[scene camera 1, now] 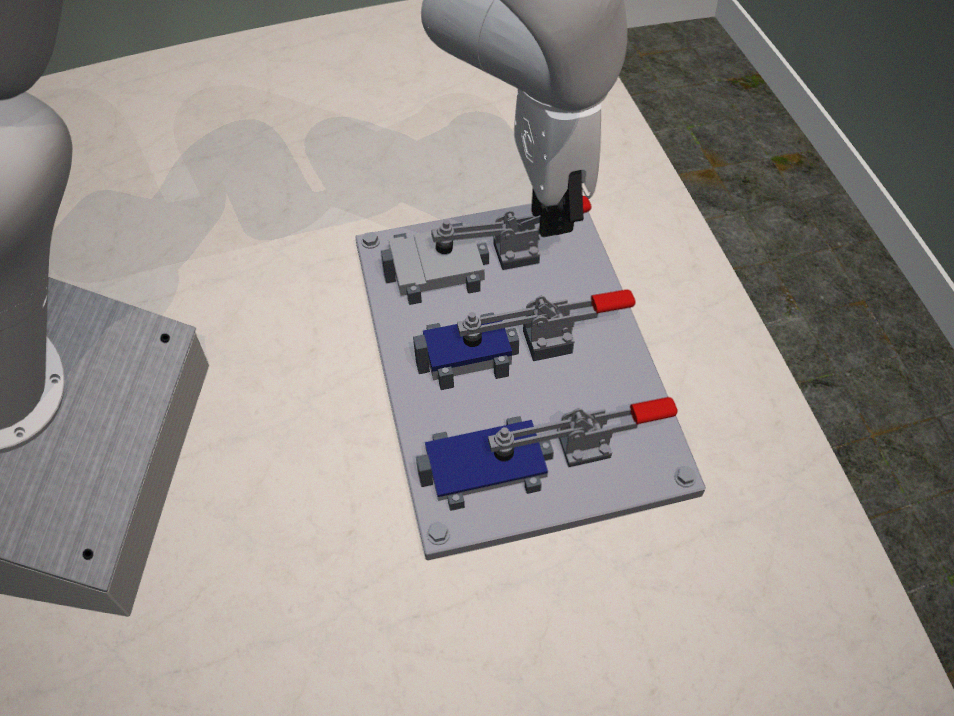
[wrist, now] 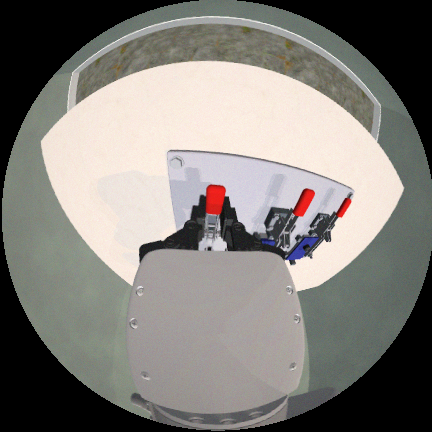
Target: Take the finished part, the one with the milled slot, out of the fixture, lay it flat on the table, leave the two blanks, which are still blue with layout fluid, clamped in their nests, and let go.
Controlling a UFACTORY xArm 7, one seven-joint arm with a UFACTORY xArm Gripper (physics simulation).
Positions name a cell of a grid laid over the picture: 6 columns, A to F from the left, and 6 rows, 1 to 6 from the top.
Note:
In view: the gripper (scene camera 1: D2), a finished part (scene camera 1: C3), a blue blank (scene camera 1: C4), a blue blank (scene camera 1: C3) and a clamp spindle (scene camera 1: C2).

